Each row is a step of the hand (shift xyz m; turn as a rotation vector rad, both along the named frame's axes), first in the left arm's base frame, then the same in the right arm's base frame.
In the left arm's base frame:
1: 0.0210 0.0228 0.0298 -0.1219 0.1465 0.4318
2: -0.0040 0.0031 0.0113 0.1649 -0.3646 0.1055
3: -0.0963 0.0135 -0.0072 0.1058 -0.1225 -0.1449
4: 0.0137 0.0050 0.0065 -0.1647 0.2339 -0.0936
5: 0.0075 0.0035 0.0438 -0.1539 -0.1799 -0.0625
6: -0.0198 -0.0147 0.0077 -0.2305 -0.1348 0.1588
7: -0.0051 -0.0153 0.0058 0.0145 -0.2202 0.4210
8: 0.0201 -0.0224 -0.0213 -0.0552 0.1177 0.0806
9: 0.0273 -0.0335 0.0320 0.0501 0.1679 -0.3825
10: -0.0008 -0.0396 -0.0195 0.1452 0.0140 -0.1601
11: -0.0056 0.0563 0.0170 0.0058 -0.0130 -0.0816
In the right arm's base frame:
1: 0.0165 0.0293 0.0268 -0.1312 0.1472 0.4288
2: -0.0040 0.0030 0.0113 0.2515 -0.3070 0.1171
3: -0.0970 -0.0098 -0.0016 0.1243 -0.1054 -0.1436
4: 0.0124 0.0085 0.0052 -0.2198 0.1813 -0.0970
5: 0.0087 0.0085 0.0429 -0.1099 -0.2150 -0.0405
6: -0.0153 -0.0183 0.0099 -0.1838 -0.1719 0.1821
7: -0.0010 -0.0156 0.0071 0.0873 -0.1775 0.4322
8: 0.0237 -0.0187 -0.0211 -0.0773 0.1075 0.0765
9: 0.0360 -0.0237 0.0322 -0.0103 0.1448 -0.3949
10: 0.0076 -0.0401 -0.0169 0.1295 0.0349 -0.1700
11: -0.0179 0.0546 0.0137 0.0046 -0.0176 -0.0808

